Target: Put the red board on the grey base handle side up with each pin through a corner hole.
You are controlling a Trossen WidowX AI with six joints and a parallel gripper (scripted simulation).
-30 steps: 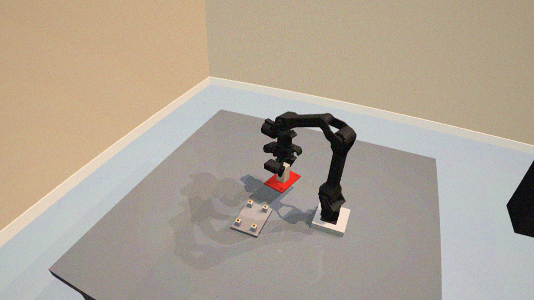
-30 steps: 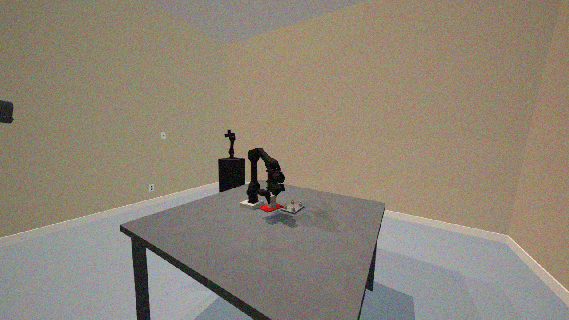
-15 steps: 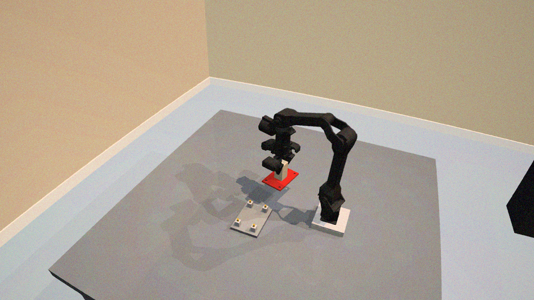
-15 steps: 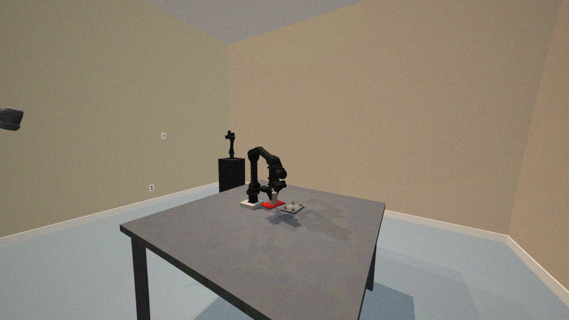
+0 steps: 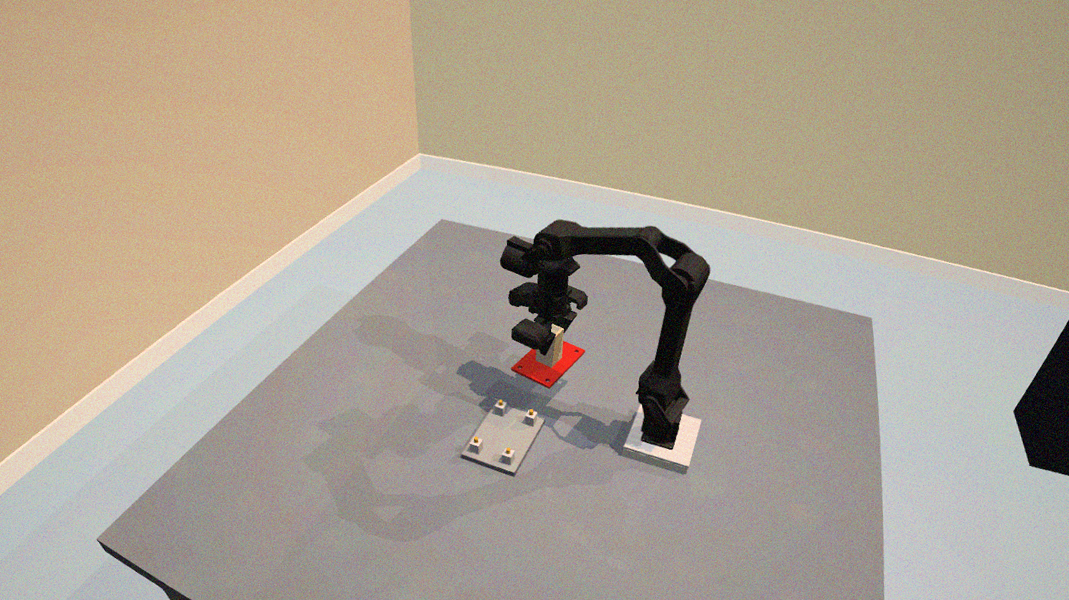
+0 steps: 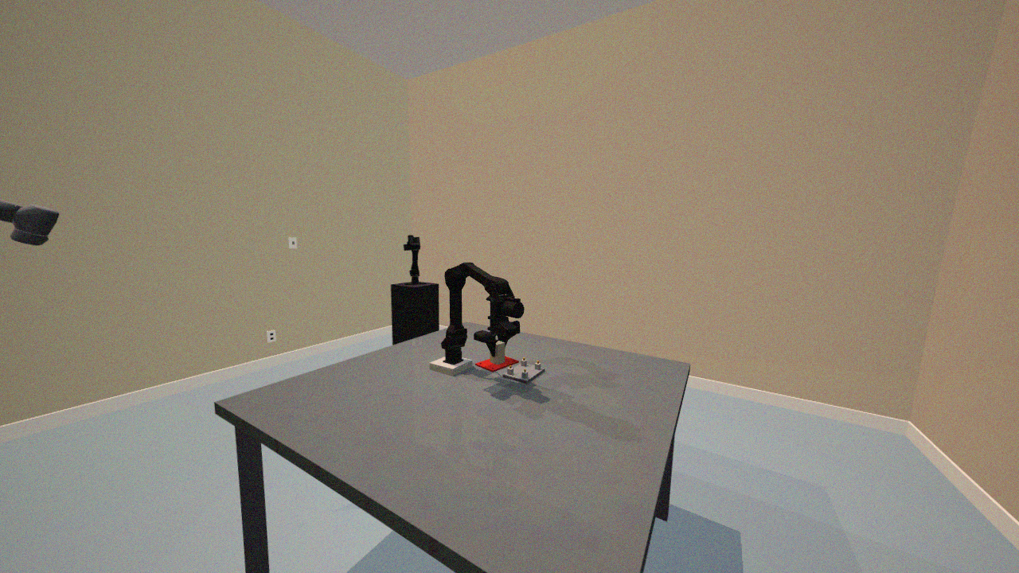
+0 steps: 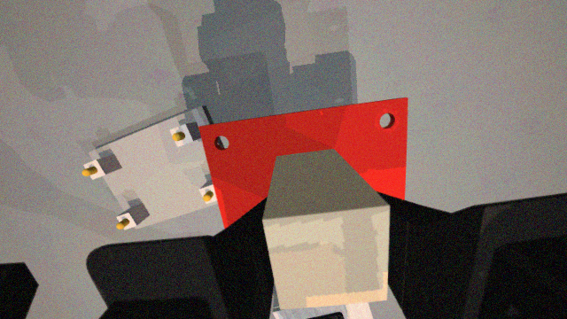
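Now: gripper tip 30 mm short of the grey base, 160 mm to the right of it and 120 mm above it. From my gripper tip the other things lie so: red board: 10 mm below.
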